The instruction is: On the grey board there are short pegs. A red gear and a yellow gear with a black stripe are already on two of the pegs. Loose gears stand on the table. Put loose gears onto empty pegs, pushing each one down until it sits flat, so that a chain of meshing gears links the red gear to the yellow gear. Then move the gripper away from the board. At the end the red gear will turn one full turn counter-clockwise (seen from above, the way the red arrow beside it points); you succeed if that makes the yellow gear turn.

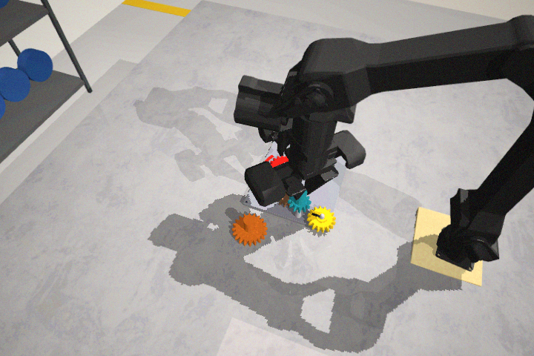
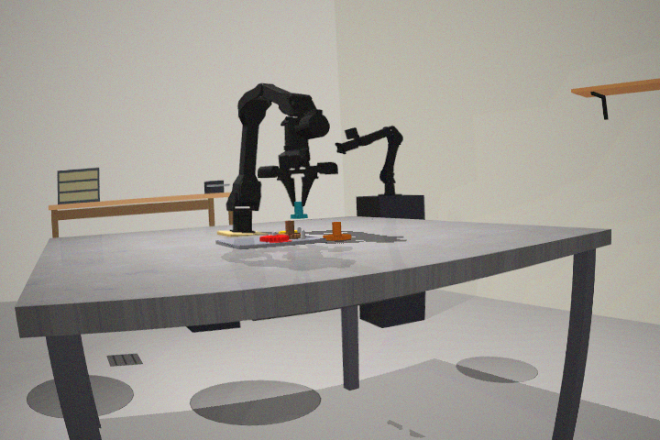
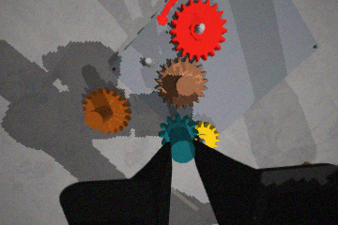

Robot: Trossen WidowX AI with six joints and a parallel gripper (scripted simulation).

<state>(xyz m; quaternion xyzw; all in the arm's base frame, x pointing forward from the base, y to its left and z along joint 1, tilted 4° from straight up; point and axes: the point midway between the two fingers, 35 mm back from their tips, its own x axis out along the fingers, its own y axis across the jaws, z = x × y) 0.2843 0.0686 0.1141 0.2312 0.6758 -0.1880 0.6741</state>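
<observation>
The yellow gear is 60 mm below my gripper tip, 40 mm behind it and 10 mm to the right of it. Also, from my gripper tip: orange gear 70 mm to the left, 70 mm ahead, 60 mm below; brown gear 50 mm below, 40 mm to the right, 30 mm ahead; teal gear 10 mm below.
</observation>
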